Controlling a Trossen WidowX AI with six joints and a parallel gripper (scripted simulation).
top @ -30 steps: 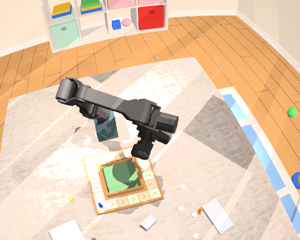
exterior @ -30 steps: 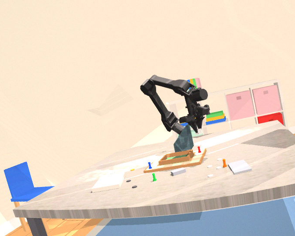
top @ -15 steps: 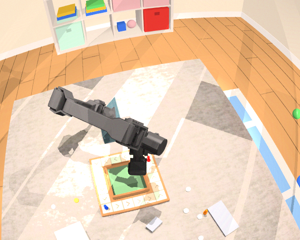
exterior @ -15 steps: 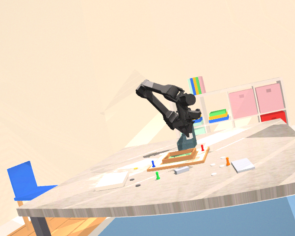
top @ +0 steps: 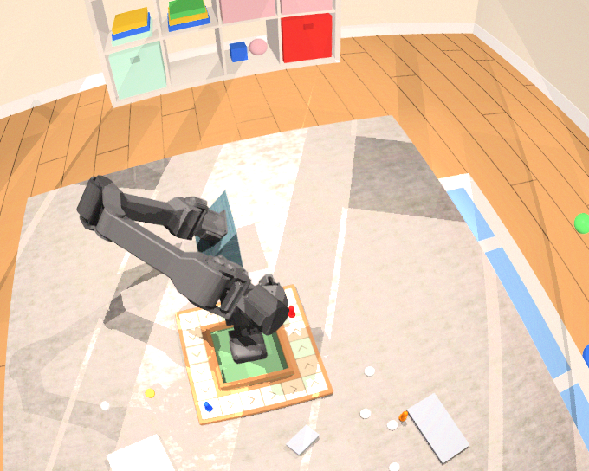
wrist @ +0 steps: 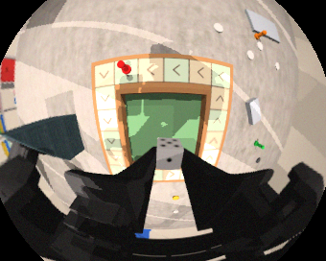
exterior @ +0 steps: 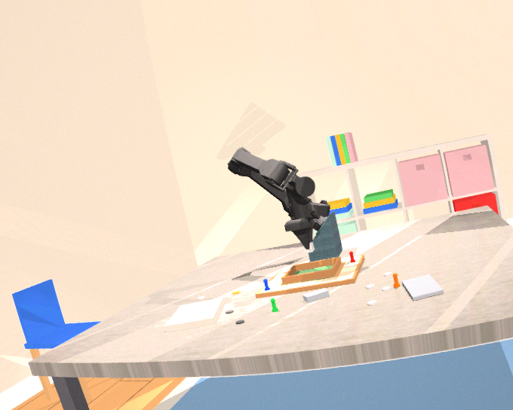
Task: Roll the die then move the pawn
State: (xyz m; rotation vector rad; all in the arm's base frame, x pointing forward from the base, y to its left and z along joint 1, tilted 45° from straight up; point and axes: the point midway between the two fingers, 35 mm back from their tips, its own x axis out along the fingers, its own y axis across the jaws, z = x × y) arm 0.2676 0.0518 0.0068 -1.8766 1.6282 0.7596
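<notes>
Right now my gripper tip is 8 cm past the red pawn, 10 cm to the right of it and 6 cm above it. The rest, counted from my gripper tip: green pawn (29 cm ahead, 1 cm to the right, 8 cm below); white die (right at my gripper tip); blue pawn (12 cm ahead, 11 cm to the right, 6 cm below).
</notes>
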